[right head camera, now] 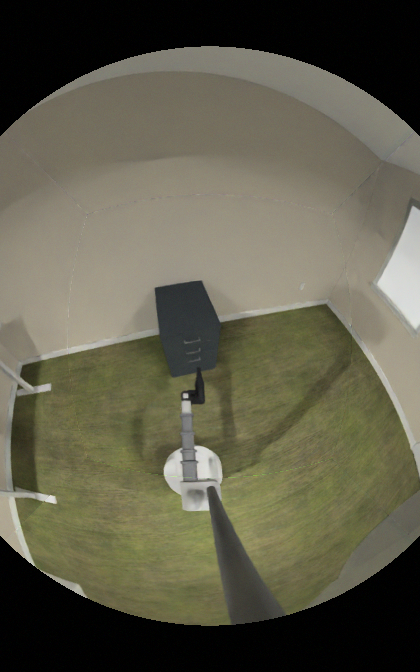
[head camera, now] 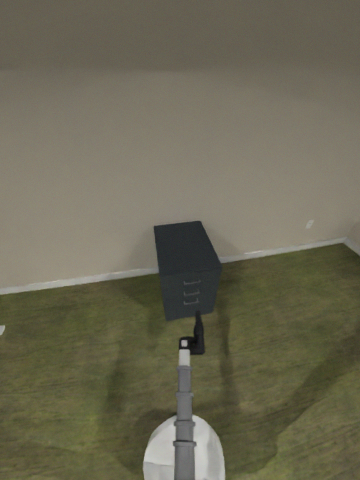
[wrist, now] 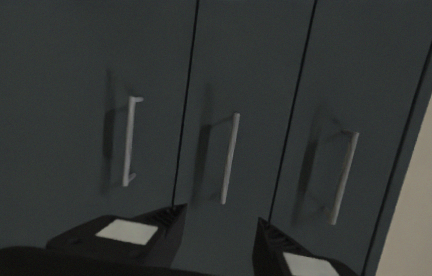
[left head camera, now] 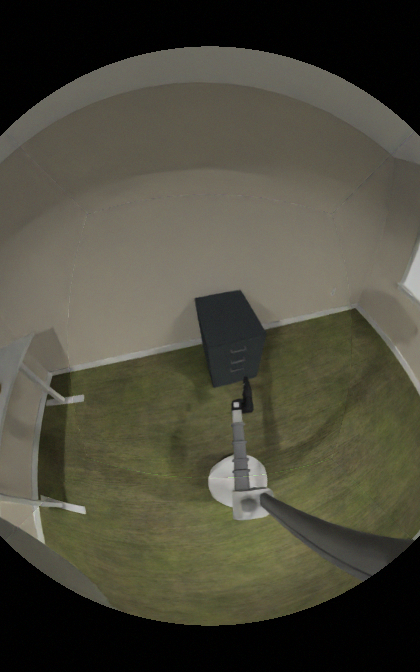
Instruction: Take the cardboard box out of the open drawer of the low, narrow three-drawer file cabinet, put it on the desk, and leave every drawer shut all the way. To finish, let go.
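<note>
The dark file cabinet stands against the wall. Its three drawer fronts look flush and shut. In the wrist view, turned sideways, they lie side by side with a left handle, a middle handle and a right handle. My gripper is open and empty, in front of the cabinet and apart from the handles. The desk shows partly at the left edge. A tiny brown patch shows on it, too cut off to identify.
White desk feet stand on the floor at the left. The wall runs behind the cabinet. My white base is below the extended arm. A bright window-like panel is on the right wall.
</note>
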